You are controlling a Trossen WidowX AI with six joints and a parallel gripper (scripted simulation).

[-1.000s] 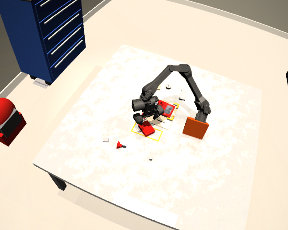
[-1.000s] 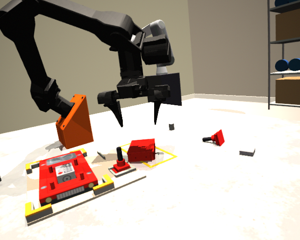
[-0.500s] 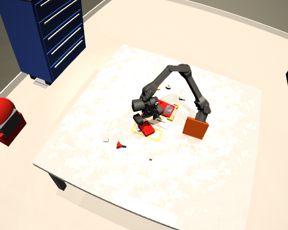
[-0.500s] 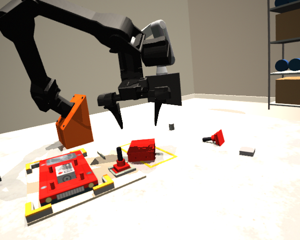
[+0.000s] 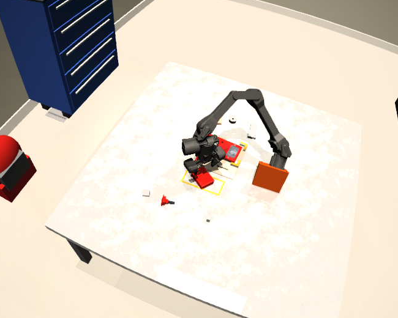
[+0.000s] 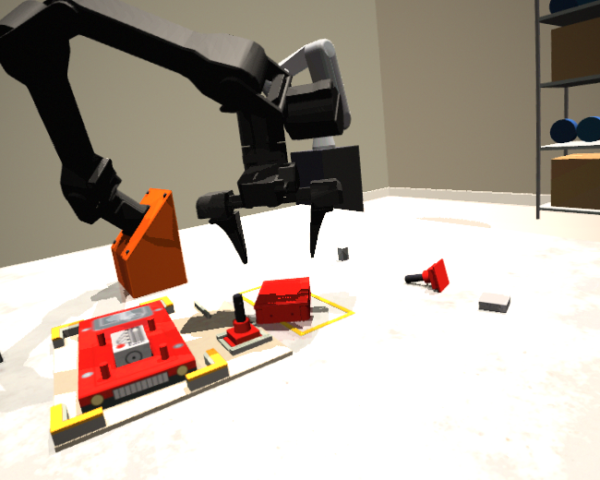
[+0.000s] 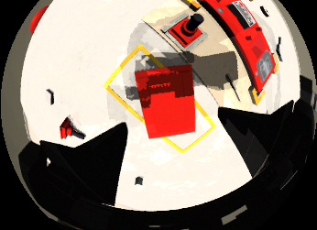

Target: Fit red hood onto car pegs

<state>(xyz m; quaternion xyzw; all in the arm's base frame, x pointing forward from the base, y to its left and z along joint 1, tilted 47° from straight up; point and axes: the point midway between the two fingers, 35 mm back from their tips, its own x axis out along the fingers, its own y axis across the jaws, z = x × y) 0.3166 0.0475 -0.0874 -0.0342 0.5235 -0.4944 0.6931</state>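
Right now the hood is 5 cm below my gripper tip. The rest, counted from my gripper tip: grey engine block: 20 cm to the right, 5 cm below, 1 cm ahead.
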